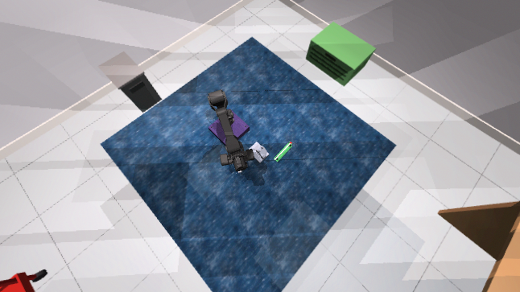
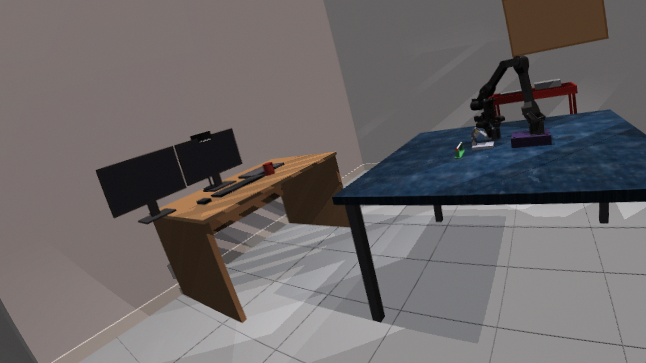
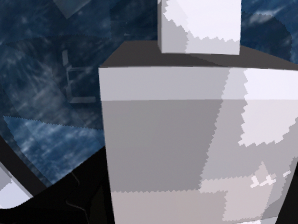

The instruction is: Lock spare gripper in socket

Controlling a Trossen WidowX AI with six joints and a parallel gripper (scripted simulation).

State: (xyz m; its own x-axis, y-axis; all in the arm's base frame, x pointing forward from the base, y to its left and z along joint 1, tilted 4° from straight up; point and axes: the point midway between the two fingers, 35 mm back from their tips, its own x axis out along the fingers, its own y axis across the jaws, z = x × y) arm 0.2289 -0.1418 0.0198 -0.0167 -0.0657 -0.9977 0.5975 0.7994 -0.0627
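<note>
Right now my gripper tip is 130 mm to the right of the mount, 60 mm short of it and 30 mm below it. The rest, counted from my gripper tip: spare gripper: 20 mm above, 10 mm to the right, 10 mm ahead; then green rest: 230 mm to the left, 160 mm ahead.
</note>
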